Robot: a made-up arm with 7 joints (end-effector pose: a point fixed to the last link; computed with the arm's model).
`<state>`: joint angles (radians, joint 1 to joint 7).
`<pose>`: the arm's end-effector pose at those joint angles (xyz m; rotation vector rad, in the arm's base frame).
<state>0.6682 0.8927 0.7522 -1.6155 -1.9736 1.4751 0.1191</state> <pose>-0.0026 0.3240 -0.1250 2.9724 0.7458 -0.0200</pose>
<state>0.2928 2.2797 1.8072 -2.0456 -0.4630 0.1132 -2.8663</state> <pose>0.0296 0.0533 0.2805 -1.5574 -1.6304 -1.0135</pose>
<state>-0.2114 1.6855 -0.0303 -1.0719 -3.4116 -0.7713 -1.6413</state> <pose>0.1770 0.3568 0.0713 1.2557 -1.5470 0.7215</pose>
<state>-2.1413 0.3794 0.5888 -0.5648 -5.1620 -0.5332 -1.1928</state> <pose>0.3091 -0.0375 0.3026 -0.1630 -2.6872 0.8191</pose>
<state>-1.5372 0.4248 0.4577 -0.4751 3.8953 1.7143 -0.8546</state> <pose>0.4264 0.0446 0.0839 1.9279 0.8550 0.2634</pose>
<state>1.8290 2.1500 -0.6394 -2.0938 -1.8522 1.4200 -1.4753</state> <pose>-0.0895 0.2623 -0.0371 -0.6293 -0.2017 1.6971</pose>
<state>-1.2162 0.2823 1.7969 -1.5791 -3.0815 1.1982 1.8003</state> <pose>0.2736 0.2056 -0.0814 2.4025 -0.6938 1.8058</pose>
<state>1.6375 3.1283 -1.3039 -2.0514 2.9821 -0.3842 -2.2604</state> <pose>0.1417 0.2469 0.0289 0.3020 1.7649 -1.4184</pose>
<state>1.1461 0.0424 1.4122 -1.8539 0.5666 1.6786 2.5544</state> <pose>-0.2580 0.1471 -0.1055 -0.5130 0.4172 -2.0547</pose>
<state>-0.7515 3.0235 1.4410 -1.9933 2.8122 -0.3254 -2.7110</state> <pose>-0.1791 -0.1332 0.1927 -1.2586 0.8820 0.6255</pose>
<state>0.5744 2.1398 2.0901 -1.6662 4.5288 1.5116 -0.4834</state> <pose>0.0418 0.1427 0.3066 -2.1427 0.0524 -2.0479</pose>
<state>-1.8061 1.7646 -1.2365 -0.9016 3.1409 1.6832 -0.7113</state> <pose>0.1785 0.3126 0.2110 -1.0500 -1.1398 -0.8140</pose>
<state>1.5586 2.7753 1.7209 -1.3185 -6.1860 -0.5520 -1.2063</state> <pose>0.3704 0.0700 0.0590 -1.3148 1.1296 1.7582</pose>
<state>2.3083 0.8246 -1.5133 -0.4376 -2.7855 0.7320 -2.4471</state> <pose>-0.3136 0.0221 0.3045 -0.4814 1.6249 0.6439</pose>
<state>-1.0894 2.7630 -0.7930 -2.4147 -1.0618 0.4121 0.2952</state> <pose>-0.0011 0.1419 0.1797 -2.3715 0.2109 1.6472</pose>
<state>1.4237 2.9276 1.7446 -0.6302 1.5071 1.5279 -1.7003</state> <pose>0.4035 0.0970 0.1193 0.4414 0.0249 -1.7942</pose>
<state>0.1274 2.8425 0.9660 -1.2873 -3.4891 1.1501 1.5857</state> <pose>0.1464 -0.0344 0.3542 -0.8029 -0.3786 0.7373</pose>
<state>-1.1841 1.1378 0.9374 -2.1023 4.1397 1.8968 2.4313</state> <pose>0.0851 0.2106 0.1609 -0.0731 0.6263 -0.6059</pose>
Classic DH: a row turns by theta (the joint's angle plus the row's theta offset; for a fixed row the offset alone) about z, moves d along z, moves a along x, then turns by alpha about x. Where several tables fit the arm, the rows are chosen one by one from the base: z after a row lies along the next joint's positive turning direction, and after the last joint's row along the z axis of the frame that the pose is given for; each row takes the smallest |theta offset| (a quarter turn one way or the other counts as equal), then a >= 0, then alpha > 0; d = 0 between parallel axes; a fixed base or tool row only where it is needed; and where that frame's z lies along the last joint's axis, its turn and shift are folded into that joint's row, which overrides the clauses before.
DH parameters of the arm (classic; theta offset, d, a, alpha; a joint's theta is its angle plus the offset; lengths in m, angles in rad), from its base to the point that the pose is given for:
base (fixed): 0 0 0 -1.2217
joint 1: 1.5708 0 0 1.5708
joint 2: 1.2217 0 0 -1.5708
joint 3: -1.5708 -0.2779 0.0312 -1.5708
joint 4: 0 0 -0.0193 1.5708
joint 5: 0 -0.159 0 -1.5708
joint 6: 0 0 0 1.5708
joint 7: 0 0 0 0

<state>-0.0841 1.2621 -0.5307 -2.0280 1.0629 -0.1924 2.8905</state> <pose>0.1744 0.1816 -0.1432 -1.7823 0.3355 1.7041</pose>
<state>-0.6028 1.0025 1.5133 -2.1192 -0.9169 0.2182 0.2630</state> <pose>0.0427 0.2677 0.0505 -2.3258 1.5981 -0.9834</pose>
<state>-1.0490 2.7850 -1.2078 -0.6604 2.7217 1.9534 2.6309</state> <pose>-0.1943 0.2749 0.2684 1.0848 -0.1948 -2.2816</pose>
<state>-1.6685 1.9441 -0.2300 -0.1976 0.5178 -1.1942 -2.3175</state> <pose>-0.0048 0.3969 0.1893 -2.9346 -0.8635 -0.5860</pose>
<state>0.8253 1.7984 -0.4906 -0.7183 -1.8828 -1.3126 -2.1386</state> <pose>-0.0056 0.4278 -0.0048 1.5756 0.5147 1.4322</pose>
